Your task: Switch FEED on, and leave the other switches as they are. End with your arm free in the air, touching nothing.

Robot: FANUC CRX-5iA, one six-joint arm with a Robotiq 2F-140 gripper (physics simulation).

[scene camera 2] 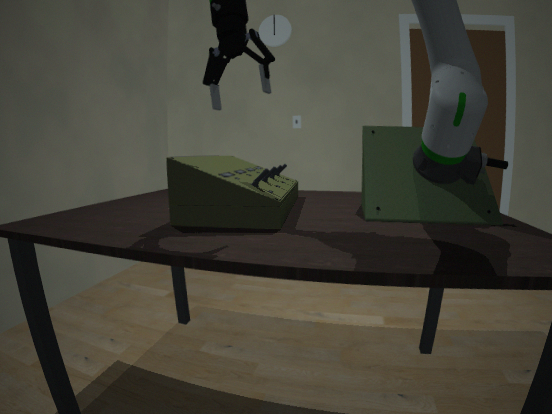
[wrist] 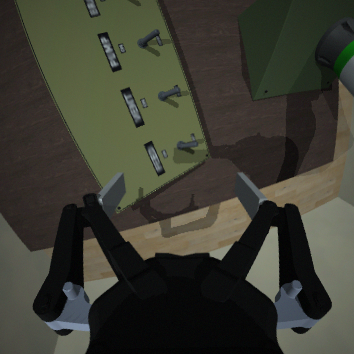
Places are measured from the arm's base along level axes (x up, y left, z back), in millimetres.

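Pixels of known places: gripper, between the fingertips: (scene camera 2: pixel 240 101) (wrist: pixel 179 182); arm's base, origin of its link: (scene camera 2: pixel 438 163) (wrist: pixel 335 41).
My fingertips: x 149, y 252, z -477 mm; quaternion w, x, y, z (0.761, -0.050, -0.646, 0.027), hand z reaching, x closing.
Observation:
Ahead of a thing's pixels: the offset from my fingertips to its middle. "pt": to the spot under its first point. Level surfaces: height alone.
The green control box @[dx -230, dy -154, dz -73 mm] (scene camera 2: pixel 220 215) (wrist: pixel 75 75) stands on the table with a sloped panel. In the wrist view, the FEED label @[dx -176, dy +21, dz -29 mm] (wrist: pixel 154 158) is nearest the panel's lower end, and the FEED switch lever @[dx -181, dy +1, dz +52 mm] (wrist: pixel 188 145) leans away from its ON mark @[pt dx -186, dy +15, dz -4 mm] (wrist: pixel 164 153). The VENT lever @[dx -181, dy -116, dz +24 mm] (wrist: pixel 170 93) and PUMP lever @[dx -181, dy -232, dz -5 mm] (wrist: pixel 149 39) also lean away from their ON marks. The BRAKE label @[pt dx -176, dy -306, dz -107 mm] (wrist: pixel 92 8) is partly cut off at the top; its lever's position cannot be told. My gripper (scene camera 2: pixel 241 100) (wrist: pixel 179 182) is open and empty, in the air above the box, touching nothing.
A dark green wedge-shaped block (scene camera 2: pixel 392 175) (wrist: pixel 270 60) stands on the table @[dx -290 mm] (scene camera 2: pixel 325 250) (wrist: pixel 220 120), right of the control box. The arm's grey-white link (scene camera 2: pixel 452 115) is in front of that block in the scene view. A wall and a door are behind.

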